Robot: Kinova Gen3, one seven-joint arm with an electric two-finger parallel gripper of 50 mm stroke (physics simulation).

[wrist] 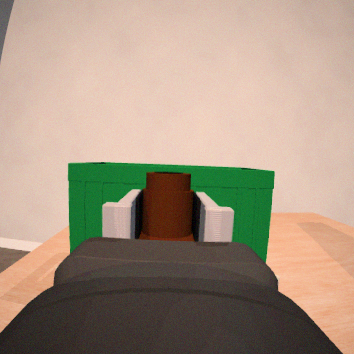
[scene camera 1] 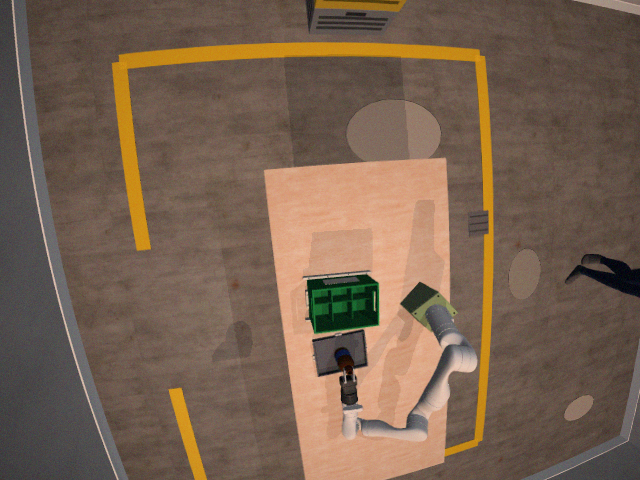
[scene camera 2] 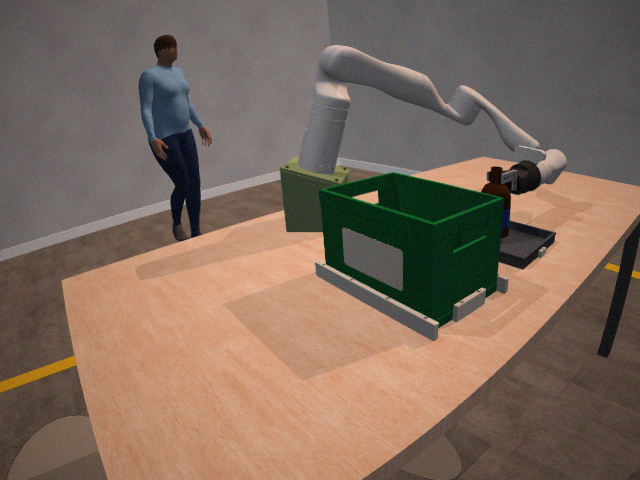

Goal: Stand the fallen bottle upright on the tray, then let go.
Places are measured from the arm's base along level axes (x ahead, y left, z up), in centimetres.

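Where they show: gripper, fingertip midpoint: [wrist: 167,207] [scene camera 1: 348,368] [scene camera 2: 494,177]; arm's base at its link origin: [scene camera 1: 435,313] [scene camera 2: 316,168].
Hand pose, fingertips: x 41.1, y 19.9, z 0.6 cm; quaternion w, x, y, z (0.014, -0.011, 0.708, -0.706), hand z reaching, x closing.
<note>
Things, the pixels of their top centre, and the offset from my fingertips. "spot": a spot on its surface instead.
- brown bottle at its top centre: [wrist: 168,172] [scene camera 2: 496,167] [scene camera 1: 350,372] dx +0.0, dy +0.8, dz +2.2 cm
- dark tray at a spot on its surface: [scene camera 2: 522,244] [scene camera 1: 326,358] spot: dx +7.0, dy +3.0, dz -14.8 cm
- neck at its top centre: [wrist: 167,189] [scene camera 2: 496,171] dx +0.0, dy +0.8, dz +1.2 cm
- green crate at its top centre: [wrist: 171,164] [scene camera 2: 409,192] [scene camera 1: 347,308] dx +0.4, dy -28.6, dz +2.2 cm
The brown bottle [scene camera 1: 345,361] [scene camera 2: 495,195] with a blue band stands upright over the dark tray [scene camera 1: 325,357] [scene camera 2: 522,244]. Its base is at or very near the tray floor; the green crate partly hides it in scene camera 2, so contact is not certain. My gripper [scene camera 1: 348,374] [scene camera 2: 497,177] [wrist: 167,207] lies level and is shut on the bottle's neck, one finger on each side. In the wrist view the neck [wrist: 168,207] stands vertical between the fingers, and its top rises above them.
A green crate [scene camera 1: 345,329] [scene camera 2: 385,200] [wrist: 85,215] with compartments stands right beside the tray, with grey rails [scene camera 2: 379,302] along its base. The arm's green pedestal [scene camera 1: 421,299] [scene camera 2: 302,204] is at the table's far side. A person [scene camera 2: 170,103] stands beyond the table.
</note>
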